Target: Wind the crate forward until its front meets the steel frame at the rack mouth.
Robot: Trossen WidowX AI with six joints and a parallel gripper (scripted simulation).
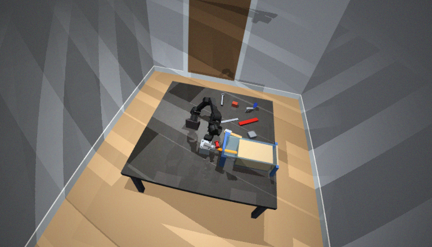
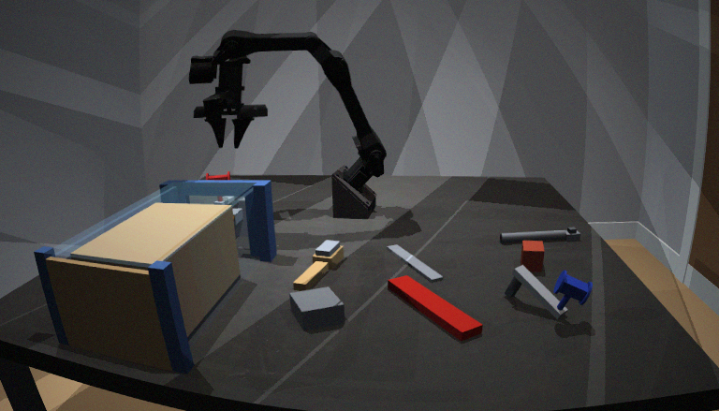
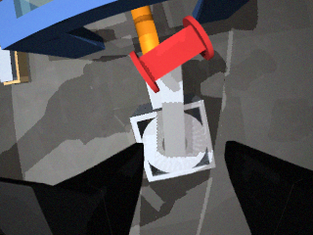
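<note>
My gripper tip is now 5 cm short of the red spool-shaped grip, 1 cm to the left of it and 8 cm above it. The rest, counted from my gripper tip: grey winch: 6 cm behind, 1 cm to the left, 18 cm below; clear-panelled cubby: 36 cm ahead, 3 cm to the right, 10 cm below; wooden-handled tool: 21 cm ahead, 23 cm to the left, 20 cm below.
</note>
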